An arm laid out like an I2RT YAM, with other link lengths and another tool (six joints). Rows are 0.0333 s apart.
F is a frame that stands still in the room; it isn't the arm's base.
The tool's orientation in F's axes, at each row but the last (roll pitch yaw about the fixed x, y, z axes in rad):
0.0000, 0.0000, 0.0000
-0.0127, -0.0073, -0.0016
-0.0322, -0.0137, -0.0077
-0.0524, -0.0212, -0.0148
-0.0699, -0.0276, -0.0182
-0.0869, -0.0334, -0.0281
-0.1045, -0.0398, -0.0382
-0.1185, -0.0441, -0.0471
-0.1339, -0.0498, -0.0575
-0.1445, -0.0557, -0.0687
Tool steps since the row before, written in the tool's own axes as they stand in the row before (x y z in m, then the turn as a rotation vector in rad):
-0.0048, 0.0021, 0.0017, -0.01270, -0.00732, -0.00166
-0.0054, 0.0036, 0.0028, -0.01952, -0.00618, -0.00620
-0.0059, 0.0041, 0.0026, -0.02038, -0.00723, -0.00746
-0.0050, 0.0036, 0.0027, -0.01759, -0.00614, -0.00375
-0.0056, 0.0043, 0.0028, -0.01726, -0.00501, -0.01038
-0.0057, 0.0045, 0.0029, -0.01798, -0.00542, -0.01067
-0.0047, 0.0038, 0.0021, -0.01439, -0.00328, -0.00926
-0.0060, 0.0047, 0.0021, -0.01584, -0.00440, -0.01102
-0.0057, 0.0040, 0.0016, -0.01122, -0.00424, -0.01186
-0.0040, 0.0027, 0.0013, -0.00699, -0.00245, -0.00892
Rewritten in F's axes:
-0.0048, 0.0021, 0.0017, -0.01270, -0.00732, -0.00166
-0.0054, 0.0036, 0.0027, -0.01948, -0.00623, -0.00626
-0.0059, 0.0042, 0.0024, -0.02034, -0.00731, -0.00750
-0.0050, 0.0038, 0.0024, -0.01761, -0.00607, -0.00380
-0.0056, 0.0046, 0.0023, -0.01708, -0.00541, -0.01048
-0.0056, 0.0049, 0.0023, -0.01780, -0.00583, -0.01075
-0.0046, 0.0042, 0.0015, -0.01418, -0.00369, -0.00943
-0.0058, 0.0052, 0.0013, -0.01562, -0.00494, -0.01111
-0.0055, 0.0045, 0.0008, -0.01096, -0.00516, -0.01173
-0.0038, 0.0031, 0.0007, -0.00675, -0.00325, -0.00885

